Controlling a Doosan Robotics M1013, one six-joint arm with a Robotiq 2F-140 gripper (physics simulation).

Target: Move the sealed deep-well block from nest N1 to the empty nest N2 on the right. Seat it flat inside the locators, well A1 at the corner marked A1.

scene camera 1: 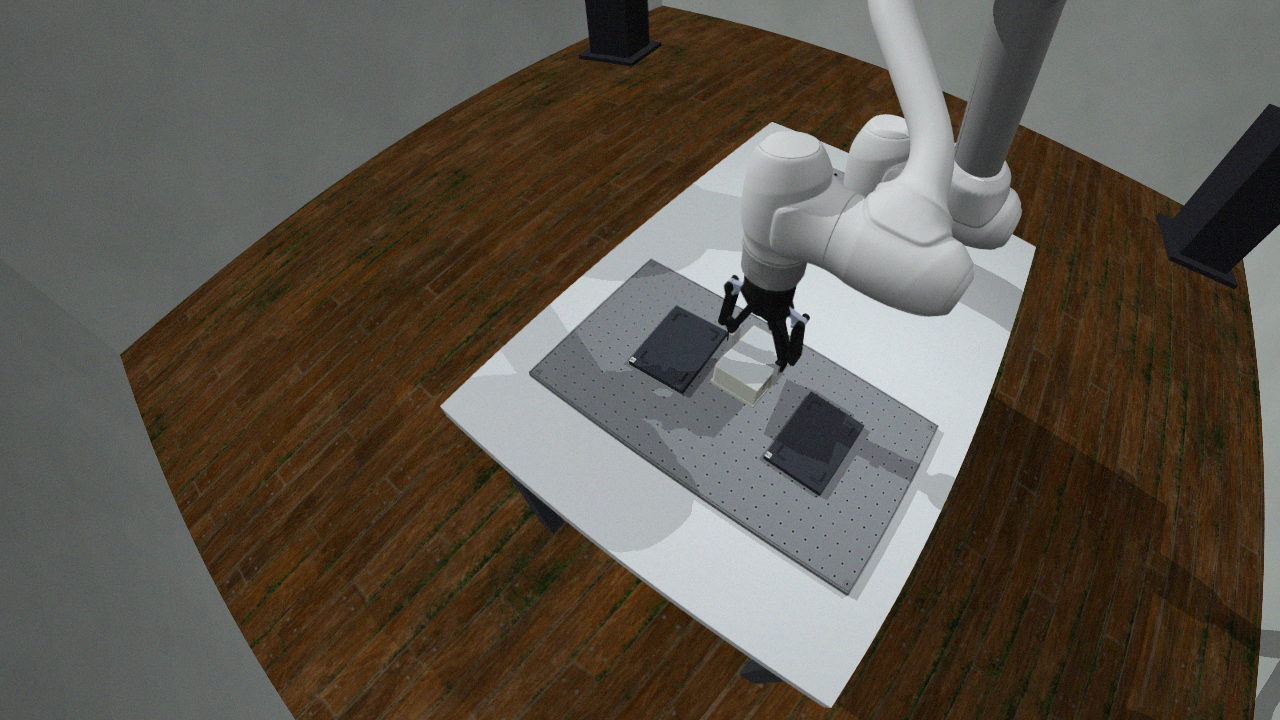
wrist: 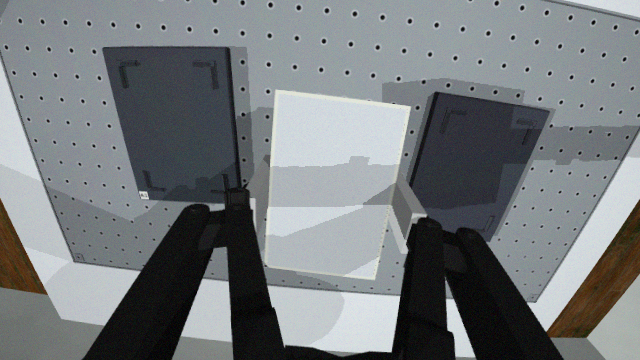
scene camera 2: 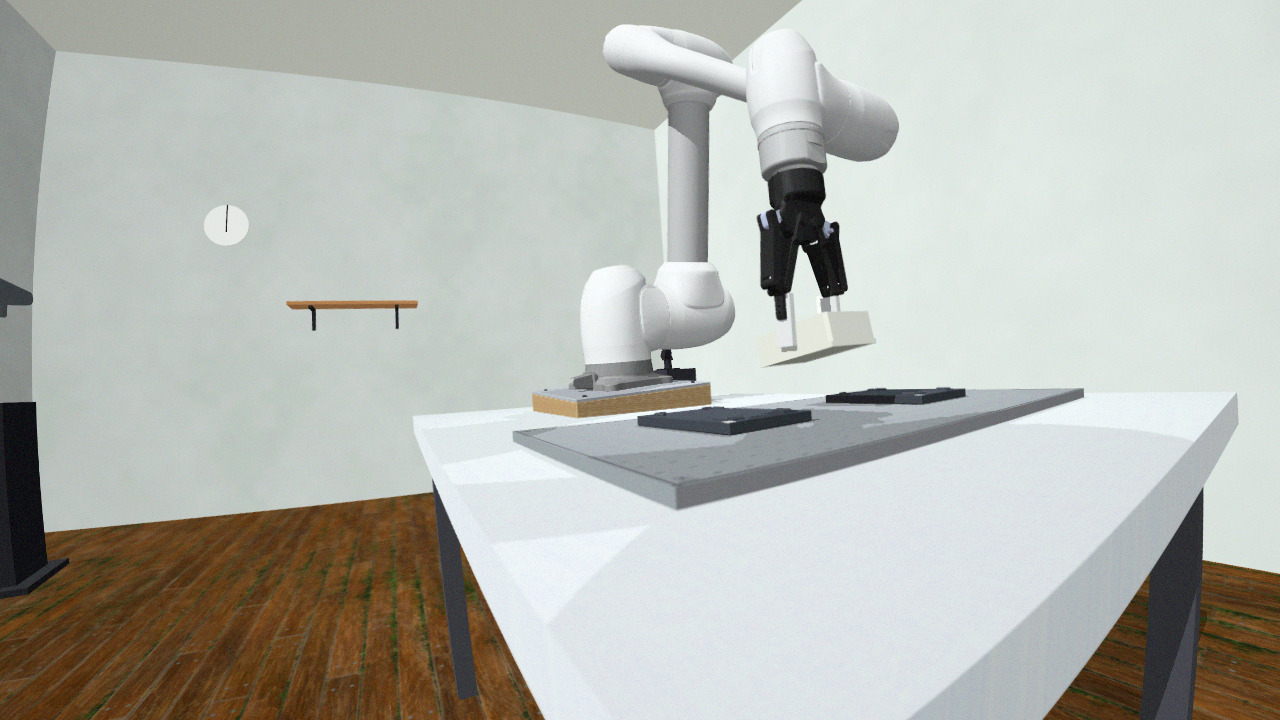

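Pixels of known places: gripper, fingertip midpoint: (scene camera 1: 753,365) (wrist: 330,177) (scene camera 2: 811,345); arm's base, origin of the base link: (scene camera 2: 620,385).
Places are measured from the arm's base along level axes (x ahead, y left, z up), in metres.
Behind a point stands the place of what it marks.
Note:
The cream deep-well block (scene camera 1: 741,383) @(x 0.628, y -0.098, z 0.081 m) (scene camera 2: 850,329) @(x 0.629, y -0.112, z 0.061 m) (wrist: 335,150) @(x 0.536, y -0.094, z 0.070 m) with its pale sealed top hangs above the board, between the two nests. My gripper (scene camera 1: 754,351) @(x 0.565, y -0.098, z 0.047 m) (scene camera 2: 807,306) (wrist: 330,177) @(x 0.565, y -0.098, z 0.047 m) is shut on its two long sides through light grey finger pads. Nest N2 (scene camera 1: 678,349) @(x 0.545, y -0.250, z -0.026 m) (scene camera 2: 716,418) @(x 0.579, y -0.304, z -0.024 m) (wrist: 175,120) @(x 0.524, y -0.250, z -0.026 m) is a dark, empty plate with corner locators, at the left in the wrist view; its A1 label is at the lower left corner there. Nest N1 (scene camera 1: 816,443) @(x 0.614, y 0.054, z -0.026 m) (scene camera 2: 895,394) @(x 0.632, y 0.002, z -0.026 m) (wrist: 475,160) @(x 0.588, y 0.056, z -0.026 m) is at the right in the wrist view, also empty. No A1 mark is readable on the block.
Both nests lie on a grey perforated board (scene camera 1: 626,411) @(x 0.700, y -0.275, z -0.037 m) (scene camera 2: 617,456) @(x 0.606, y -0.445, z -0.037 m) (wrist: 320,55) @(x 0.477, y -0.100, z -0.037 m) on the white table (scene camera 1: 572,465) @(x 0.832, y -0.309, z -0.051 m) (scene camera 2: 805,564) @(x 0.805, y -0.503, z -0.051 m). The arm's base stands on a wood-edged block (scene camera 2: 626,401) @(x 0.152, y -0.097, z -0.027 m) behind the board. A wall shelf (scene camera 2: 351,304) and dark pillars (scene camera 1: 617,26) stand off from the table.

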